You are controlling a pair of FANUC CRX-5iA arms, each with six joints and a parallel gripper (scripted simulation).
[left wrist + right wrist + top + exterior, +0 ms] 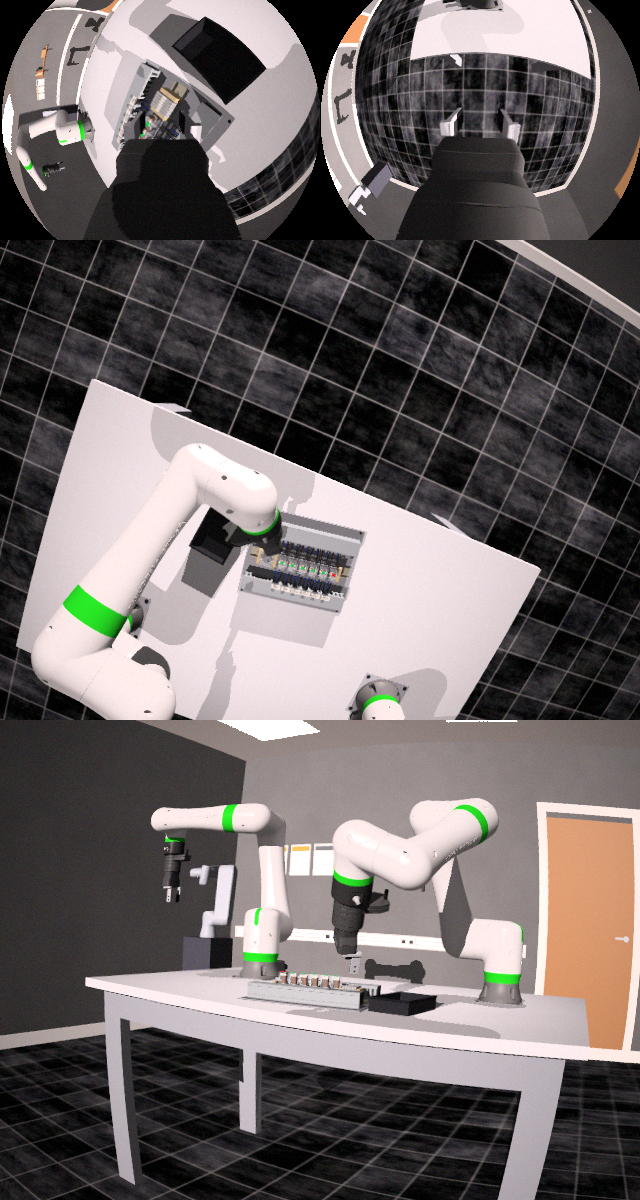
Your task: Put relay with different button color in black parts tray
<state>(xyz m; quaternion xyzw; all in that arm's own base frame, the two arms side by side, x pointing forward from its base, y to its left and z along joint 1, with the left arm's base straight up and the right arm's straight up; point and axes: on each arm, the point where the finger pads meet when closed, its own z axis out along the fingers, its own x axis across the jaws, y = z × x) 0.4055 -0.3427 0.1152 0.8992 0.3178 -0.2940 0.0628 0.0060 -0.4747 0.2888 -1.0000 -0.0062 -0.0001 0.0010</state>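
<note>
My left hand is 21 cm to the left of the red-button relay, 7 cm above it and 3 cm past it. Round my left hand: black parts tray: 13 cm to the left, 10 cm below, 3 cm behind; grey relay panel: 12 cm to the right, 9 cm below, 4 cm behind.
</note>
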